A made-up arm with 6 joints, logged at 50 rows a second.
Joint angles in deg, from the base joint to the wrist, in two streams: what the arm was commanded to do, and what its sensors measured. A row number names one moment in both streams.
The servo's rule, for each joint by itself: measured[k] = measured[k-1] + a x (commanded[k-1-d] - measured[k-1]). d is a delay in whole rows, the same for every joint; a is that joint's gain. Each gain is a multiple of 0.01, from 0.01 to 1. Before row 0 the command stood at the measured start. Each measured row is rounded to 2 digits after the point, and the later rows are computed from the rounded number. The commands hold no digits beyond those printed.
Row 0, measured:
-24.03 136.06 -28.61 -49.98 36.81 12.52
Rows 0 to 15, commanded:
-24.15 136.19 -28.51 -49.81 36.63 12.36
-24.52 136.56 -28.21 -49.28 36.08 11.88
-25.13 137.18 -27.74 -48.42 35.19 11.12
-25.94 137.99 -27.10 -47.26 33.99 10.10
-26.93 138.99 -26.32 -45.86 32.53 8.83
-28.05 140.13 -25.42 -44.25 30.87 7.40
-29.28 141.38 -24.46 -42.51 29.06 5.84
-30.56 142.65 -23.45 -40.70 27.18 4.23
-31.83 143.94 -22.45 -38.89 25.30 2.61
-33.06 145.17 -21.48 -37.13 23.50 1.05
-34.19 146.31 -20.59 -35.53 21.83 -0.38
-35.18 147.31 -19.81 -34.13 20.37 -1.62
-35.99 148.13 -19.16 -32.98 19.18 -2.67
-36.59 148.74 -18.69 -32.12 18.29 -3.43
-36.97 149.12 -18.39 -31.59 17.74 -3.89
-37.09 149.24 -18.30 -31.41 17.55 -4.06
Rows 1 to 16, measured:
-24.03 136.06 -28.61 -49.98 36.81 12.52
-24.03 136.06 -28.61 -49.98 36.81 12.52
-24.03 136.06 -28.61 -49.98 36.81 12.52
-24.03 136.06 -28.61 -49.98 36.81 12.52
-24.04 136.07 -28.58 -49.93 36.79 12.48
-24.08 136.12 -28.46 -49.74 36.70 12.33
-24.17 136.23 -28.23 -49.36 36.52 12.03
-24.33 136.41 -27.87 -48.75 36.22 11.55
-24.56 136.67 -27.37 -47.91 35.78 10.87
-24.87 137.02 -26.75 -46.85 35.19 10.00
-25.27 137.46 -26.02 -45.59 34.45 8.96
-25.75 137.98 -25.20 -44.17 33.58 7.78
-26.30 138.58 -24.32 -42.64 32.59 6.49
-26.91 139.24 -23.41 -41.04 31.50 5.13
-27.57 139.95 -22.51 -39.44 30.34 3.75
-28.25 140.69 -21.65 -37.90 29.14 2.41
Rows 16 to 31, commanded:
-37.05 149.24 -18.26 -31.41 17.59 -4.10
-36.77 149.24 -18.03 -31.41 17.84 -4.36
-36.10 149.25 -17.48 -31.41 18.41 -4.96
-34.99 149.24 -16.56 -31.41 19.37 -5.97
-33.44 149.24 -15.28 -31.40 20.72 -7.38
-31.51 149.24 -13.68 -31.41 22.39 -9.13
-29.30 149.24 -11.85 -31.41 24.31 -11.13
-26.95 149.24 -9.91 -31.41 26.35 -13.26
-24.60 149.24 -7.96 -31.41 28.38 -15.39
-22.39 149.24 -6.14 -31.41 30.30 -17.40
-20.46 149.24 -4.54 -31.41 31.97 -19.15
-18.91 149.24 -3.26 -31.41 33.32 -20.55
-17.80 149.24 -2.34 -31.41 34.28 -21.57
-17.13 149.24 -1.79 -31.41 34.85 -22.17
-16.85 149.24 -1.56 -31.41 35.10 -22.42
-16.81 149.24 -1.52 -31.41 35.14 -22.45
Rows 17 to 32, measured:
-28.95 141.43 -20.85 -36.47 27.94 1.14
-29.64 142.16 -20.16 -35.21 26.78 0.00
-30.30 142.86 -19.59 -34.16 25.70 -0.97
-30.91 143.50 -19.18 -33.36 24.72 -1.74
-31.46 144.07 -18.89 -32.79 23.86 -2.33
-31.94 144.59 -18.61 -32.39 23.14 -2.84
-32.31 145.06 -18.25 -32.11 22.57 -3.37
-32.55 145.48 -17.71 -31.91 22.19 -4.02
-32.63 145.86 -16.93 -31.76 22.01 -4.86
-32.53 146.20 -15.89 -31.66 22.06 -5.93
-32.24 146.50 -14.60 -31.59 22.33 -7.23
-31.76 146.77 -13.10 -31.54 22.81 -8.74
-31.12 147.02 -11.46 -31.50 23.48 -10.40
-30.33 147.24 -9.76 -31.47 24.30 -12.15
-29.44 147.44 -8.09 -31.45 25.22 -13.90
-28.49 147.62 -6.54 -31.44 26.19 -15.56

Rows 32 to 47, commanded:
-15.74 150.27 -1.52 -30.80 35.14 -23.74
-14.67 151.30 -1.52 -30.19 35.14 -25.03
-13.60 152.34 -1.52 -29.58 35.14 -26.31
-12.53 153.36 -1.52 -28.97 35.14 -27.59
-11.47 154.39 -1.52 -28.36 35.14 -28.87
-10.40 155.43 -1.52 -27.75 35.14 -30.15
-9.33 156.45 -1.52 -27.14 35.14 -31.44
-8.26 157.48 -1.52 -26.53 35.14 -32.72
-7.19 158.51 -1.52 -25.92 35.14 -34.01
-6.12 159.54 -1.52 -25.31 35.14 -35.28
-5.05 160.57 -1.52 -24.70 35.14 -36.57
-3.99 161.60 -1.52 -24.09 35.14 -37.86
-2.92 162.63 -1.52 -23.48 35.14 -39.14
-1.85 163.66 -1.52 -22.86 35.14 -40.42
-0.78 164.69 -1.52 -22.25 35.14 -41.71
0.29 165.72 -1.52 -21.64 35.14 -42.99
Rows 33 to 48, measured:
-27.53 147.78 -5.20 -31.43 27.16 -17.06
-26.59 147.93 -4.11 -31.42 28.08 -18.34
-25.71 148.06 -3.29 -31.42 28.92 -19.36
-24.91 148.18 -2.72 -31.42 29.67 -20.13
-24.08 148.39 -2.34 -31.24 30.33 -21.03
-23.23 148.68 -2.08 -30.94 30.91 -22.03
-22.36 149.05 -1.90 -30.55 31.42 -23.10
-21.48 149.48 -1.78 -30.09 31.87 -24.22
-20.58 149.97 -1.70 -29.59 32.26 -25.38
-19.66 150.52 -1.64 -29.06 32.61 -26.57
-18.73 151.11 -1.60 -28.50 32.91 -27.79
-17.79 151.75 -1.57 -27.93 33.18 -29.02
-16.84 152.43 -1.55 -27.35 33.42 -30.27
-15.88 153.14 -1.54 -26.76 33.63 -31.52
-14.91 153.88 -1.53 -26.16 33.81 -32.78
-13.93 154.65 -1.53 -25.56 33.97 -34.05

